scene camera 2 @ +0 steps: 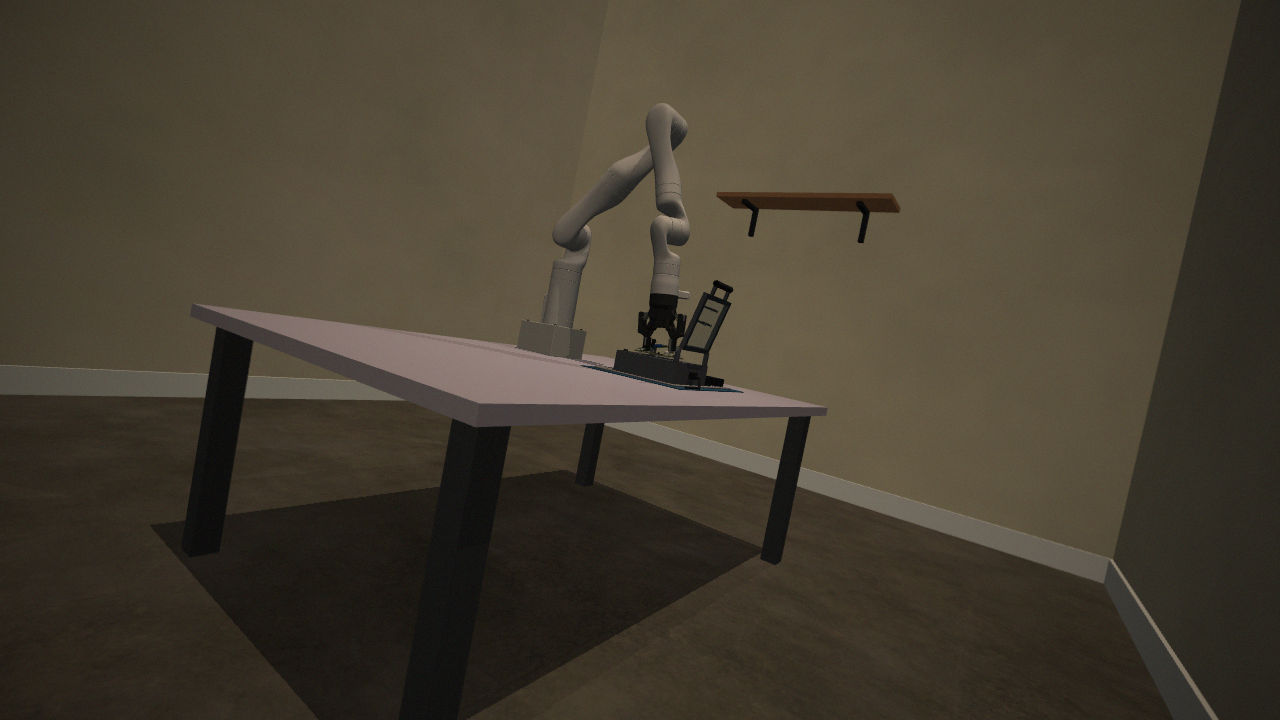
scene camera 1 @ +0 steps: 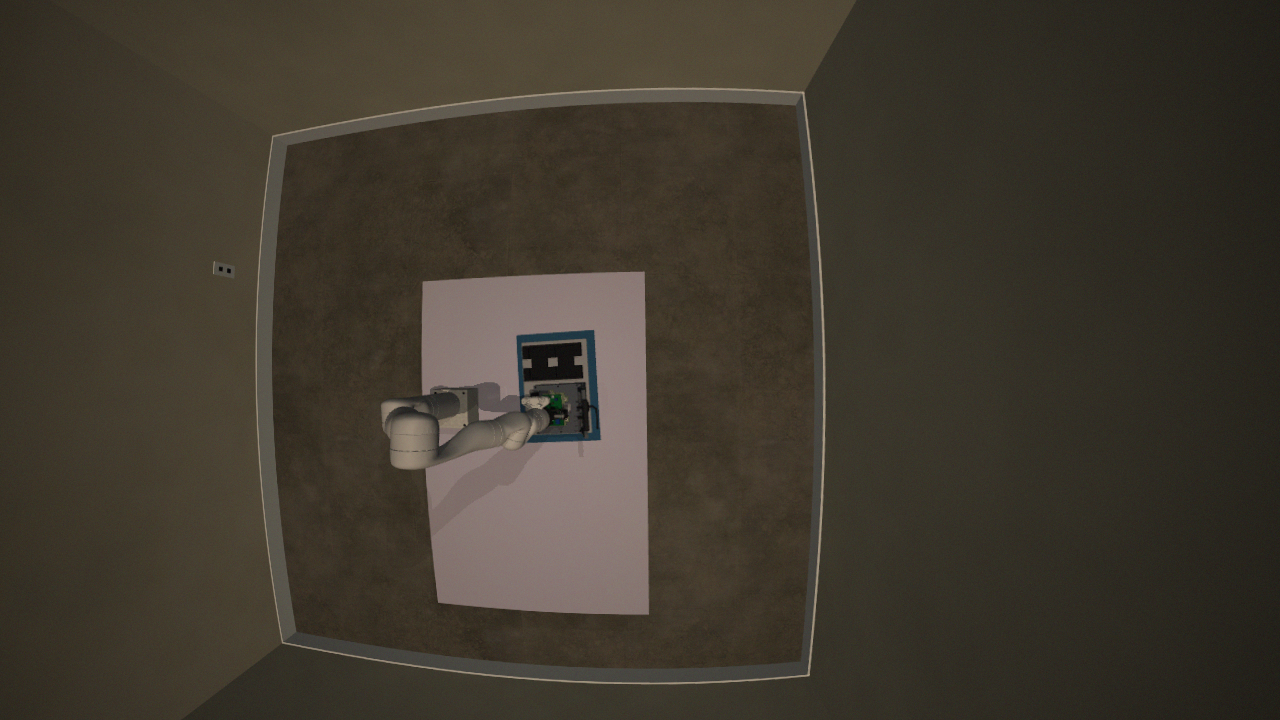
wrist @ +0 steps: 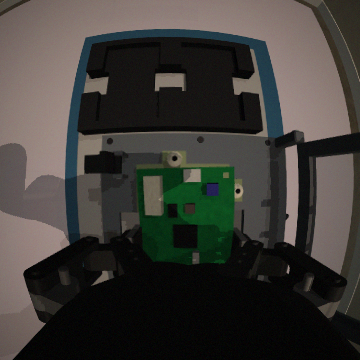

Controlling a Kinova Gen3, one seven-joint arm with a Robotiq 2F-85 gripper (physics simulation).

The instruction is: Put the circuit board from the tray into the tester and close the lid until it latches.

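Places are measured from the arm's base along level axes (x right, y back, z down), in metres.
Where they show: gripper, between the fingertips: [scene camera 2: 658, 352] [scene camera 1: 554, 410] [wrist: 185, 237]; arm's base, origin of its link: [scene camera 2: 557, 326] [scene camera 1: 449, 404].
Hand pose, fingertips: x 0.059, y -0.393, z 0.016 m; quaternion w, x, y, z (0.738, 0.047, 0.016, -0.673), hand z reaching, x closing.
Things, the pixels of their top centre, and the offset from my fingertips. "pt": a spot on its surface instead. Level surfaces: height alone.
- green circuit board, centre of its top: [wrist: 186, 248] [scene camera 1: 551, 411] dx -0.002, dy +0.002, dz -0.031 m
- black tray, a spot on its surface: [wrist: 130, 112] pt dx -0.131, dy +0.051, dz +0.055 m
- blue-edged mat, height of its surface: dz +0.071 m
- pale table, height of its surface: dz +0.073 m
- black latch block, centre of its top: [wrist: 91, 161] dx -0.065, dy +0.062, dz -0.034 m
My gripper [scene camera 1: 555, 412] [scene camera 2: 659, 345] [wrist: 185, 237] is shut on the green circuit board [scene camera 1: 557, 400] [wrist: 200, 220], low over the grey tester [scene camera 2: 653, 367] [wrist: 255, 150]. The board is nearly square with the tester and covers most of its yellow-green bed. Two round posts of the bed show beyond the board's far and right edges. Whether the board rests fully on the bed cannot be told. The tester's lid [scene camera 2: 718, 324] [wrist: 303, 200] stands open, tilted up at the side away from the robot base. The black tray [scene camera 1: 565, 371] [wrist: 130, 112] holds no board.
The tray and tester stand side by side on a blue-edged mat [scene camera 1: 590, 358] [wrist: 274, 105] on the pale table [scene camera 1: 537, 537] [scene camera 2: 384, 358]. The raised lid is close beside the gripper. A black latch block [wrist: 99, 164] sits on the tester's left side in the wrist view. A wall shelf [scene camera 2: 805, 201] hangs behind.
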